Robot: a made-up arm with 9 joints. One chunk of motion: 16 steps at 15 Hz.
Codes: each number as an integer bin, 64 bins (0 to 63) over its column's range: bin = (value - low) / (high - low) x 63, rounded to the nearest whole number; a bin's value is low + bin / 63 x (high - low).
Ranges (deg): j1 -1.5..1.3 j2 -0.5..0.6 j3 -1.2..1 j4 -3..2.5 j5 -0.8..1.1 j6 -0.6..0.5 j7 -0.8..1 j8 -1..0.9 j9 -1.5..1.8
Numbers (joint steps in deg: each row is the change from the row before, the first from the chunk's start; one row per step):
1: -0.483 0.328 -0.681 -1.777 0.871 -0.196 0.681 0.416 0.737
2: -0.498 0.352 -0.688 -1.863 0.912 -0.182 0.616 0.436 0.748
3: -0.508 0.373 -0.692 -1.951 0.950 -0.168 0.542 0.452 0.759
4: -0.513 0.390 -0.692 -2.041 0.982 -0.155 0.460 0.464 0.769
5: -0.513 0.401 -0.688 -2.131 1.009 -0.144 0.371 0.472 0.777
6: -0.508 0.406 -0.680 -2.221 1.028 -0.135 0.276 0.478 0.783
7: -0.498 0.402 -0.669 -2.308 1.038 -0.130 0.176 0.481 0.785
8: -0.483 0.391 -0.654 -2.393 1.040 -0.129 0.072 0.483 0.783
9: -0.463 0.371 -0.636 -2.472 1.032 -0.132 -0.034 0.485 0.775
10: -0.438 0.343 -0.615 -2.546 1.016 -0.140 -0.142 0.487 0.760
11: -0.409 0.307 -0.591 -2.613 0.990 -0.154 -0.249 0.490 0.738
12: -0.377 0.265 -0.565 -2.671 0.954 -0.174 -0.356 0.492 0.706
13: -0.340 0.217 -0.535 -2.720 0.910 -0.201 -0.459 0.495 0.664
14: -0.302 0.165 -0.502 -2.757 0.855 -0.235 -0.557 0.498 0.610
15: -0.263 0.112 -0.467 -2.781 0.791 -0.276 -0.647 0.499 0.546
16: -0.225 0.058 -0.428 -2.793 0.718 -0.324 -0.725 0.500 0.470
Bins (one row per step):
1: 23 47 15 14 55 23 52 47 43
2: 23 49 15 13 57 24 50 48 43
3: 22 50 15 12 58 25 47 48 43
4: 22 51 15 11 59 25 44 49 43
5: 22 52 15 10 60 26 41 49 43
6: 22 52 15 9 61 27 38 49 44
7: 23 52 15 8 61 27 34 49 44
8: 23 51 16 7 61 27 31 49 44
9: 23 50 16 6 61 27 27 49 43
10: 24 48 17 5 60 26 23 49 43
11: 25 46 17 4 59 26 19 49 43
12: 25 44 18 4 58 24 16 49 42
13: 26 41 19 3 57 23 12 50 41
14: 27 38 20 3 55 21 9 50 40
15: 28 35 21 3 53 19 5 50 39
16: 29 32 22 2 50 16 3 50 38

